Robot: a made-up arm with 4 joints.
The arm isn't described. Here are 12 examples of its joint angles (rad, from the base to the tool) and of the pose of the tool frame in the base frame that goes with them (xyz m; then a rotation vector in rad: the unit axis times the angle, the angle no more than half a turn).
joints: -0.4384 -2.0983 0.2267 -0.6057
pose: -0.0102 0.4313 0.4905 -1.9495 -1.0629 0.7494
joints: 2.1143 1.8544 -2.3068 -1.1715
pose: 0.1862 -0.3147 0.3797 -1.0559 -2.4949 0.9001
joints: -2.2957 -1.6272 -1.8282 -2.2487
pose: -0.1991 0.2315 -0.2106 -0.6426 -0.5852 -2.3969
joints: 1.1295 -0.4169 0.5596 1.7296
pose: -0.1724 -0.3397 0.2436 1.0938 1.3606 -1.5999
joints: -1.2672 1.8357 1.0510 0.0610
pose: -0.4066 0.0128 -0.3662 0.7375 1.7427 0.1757
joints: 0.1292 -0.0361 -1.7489 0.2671
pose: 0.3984 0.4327 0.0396 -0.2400 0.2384 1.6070
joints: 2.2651 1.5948 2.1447 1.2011
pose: 0.4716 0.1478 -0.1470 -2.3880 0.7091 0.1597
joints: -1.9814 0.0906 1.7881 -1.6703
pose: 0.0895 -0.3007 -0.1687 0.1383 -1.5782 0.1673
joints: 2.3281 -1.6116 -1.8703 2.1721
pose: -0.0780 -0.2684 -0.3631 -0.8457 -2.4317 -0.6814
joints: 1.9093 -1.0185 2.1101 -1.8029
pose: 0.1175 0.3263 0.0451 2.4833 -0.7029 0.2966
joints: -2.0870 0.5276 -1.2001 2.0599
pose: -0.6645 0.2234 0.0807 2.0436 0.0074 -2.0247
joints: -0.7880 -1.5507 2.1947 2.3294
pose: -0.4100 -0.2399 0.2940 0.8458 0.4724 -0.4908
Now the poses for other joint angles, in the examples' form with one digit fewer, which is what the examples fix.
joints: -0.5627 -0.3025 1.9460 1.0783
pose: -0.304 -0.222 0.139 0.625 0.591 -1.246
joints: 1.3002 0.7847 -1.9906 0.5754
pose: 0.525 -0.106 0.286 -0.237 -0.243 0.595
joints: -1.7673 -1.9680 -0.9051 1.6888
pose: -0.296 0.524 0.045 -2.349 -0.350 -0.540
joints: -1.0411 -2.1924 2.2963 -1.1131
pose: -0.272 -0.207 0.153 0.195 2.715 0.785
